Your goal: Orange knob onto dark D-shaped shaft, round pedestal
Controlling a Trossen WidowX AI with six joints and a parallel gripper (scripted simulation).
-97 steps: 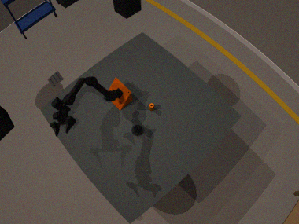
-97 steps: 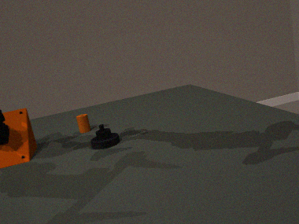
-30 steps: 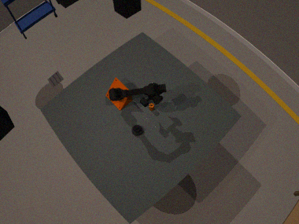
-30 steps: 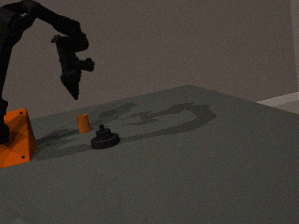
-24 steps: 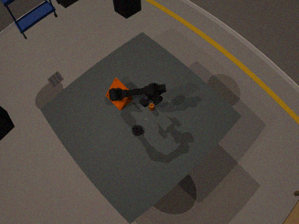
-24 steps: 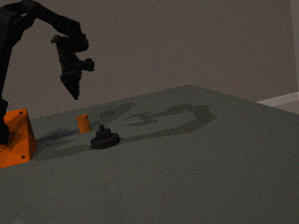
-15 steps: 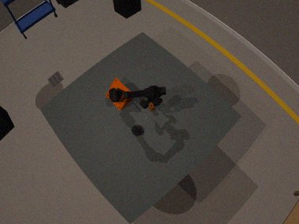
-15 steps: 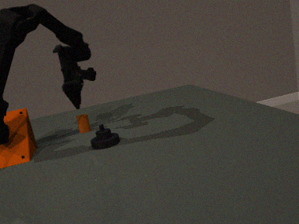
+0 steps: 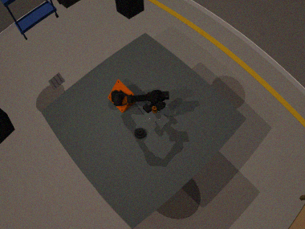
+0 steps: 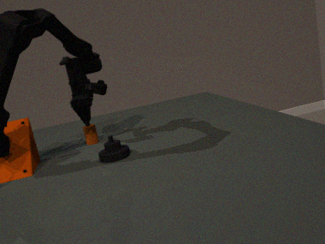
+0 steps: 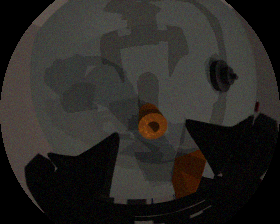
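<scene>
The knob lies 4 cm below my gripper tip. From my gripper tip the other things lie so: dark pedestal (6 cm ahead, 21 cm to the right, 4 cm below).
</scene>
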